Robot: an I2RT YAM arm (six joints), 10 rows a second.
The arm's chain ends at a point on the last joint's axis. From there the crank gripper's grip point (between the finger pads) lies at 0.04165 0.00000 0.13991 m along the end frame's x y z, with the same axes.
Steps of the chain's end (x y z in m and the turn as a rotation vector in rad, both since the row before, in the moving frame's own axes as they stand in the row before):
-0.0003 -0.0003 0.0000 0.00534 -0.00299 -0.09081
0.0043 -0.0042 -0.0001 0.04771 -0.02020 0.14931
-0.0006 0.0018 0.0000 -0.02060 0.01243 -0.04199
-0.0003 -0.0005 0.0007 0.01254 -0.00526 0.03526
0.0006 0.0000 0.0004 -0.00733 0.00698 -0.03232
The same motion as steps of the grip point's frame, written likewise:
-0.0009 -0.0048 0.0001 0.00534 -0.00299 -0.09081
0.0015 -0.0049 0.0007 0.04771 -0.02020 0.14931
0.0012 0.0029 -0.0005 -0.02060 0.01243 -0.04199
-0.0010 -0.0008 0.0009 0.01254 -0.00526 0.03526
0.0016 -0.0003 0.0001 -0.00733 0.00698 -0.03232

